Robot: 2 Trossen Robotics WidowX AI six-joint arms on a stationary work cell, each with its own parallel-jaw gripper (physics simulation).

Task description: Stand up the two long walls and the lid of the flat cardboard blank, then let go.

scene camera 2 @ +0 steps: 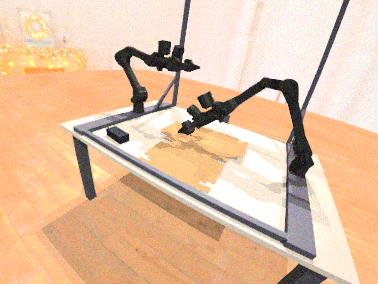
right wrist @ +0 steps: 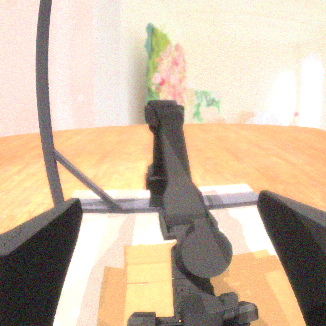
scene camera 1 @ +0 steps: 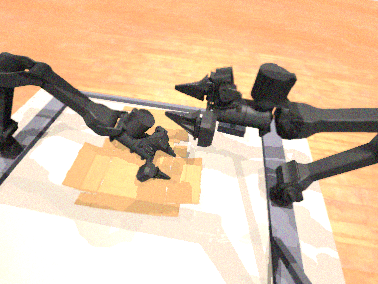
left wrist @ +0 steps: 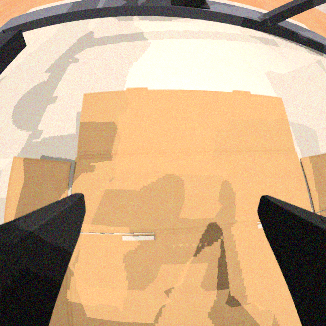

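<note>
The tan cardboard blank lies on the table with its panels and flaps spread out; no panel is seen standing upright. My left gripper is open and empty, pointing down close above the blank's middle. In its wrist view a broad panel stretches away beyond the fingertips, with a short slot at a crease. My right gripper is open and empty, held high and level. The left arm hides part of the blank in scene camera 1 and the right wrist view.
A black block lies on the table near the dark frame rail. Dark upright posts rise from the frame in scene camera 2. The left arm crosses the middle of the right wrist view.
</note>
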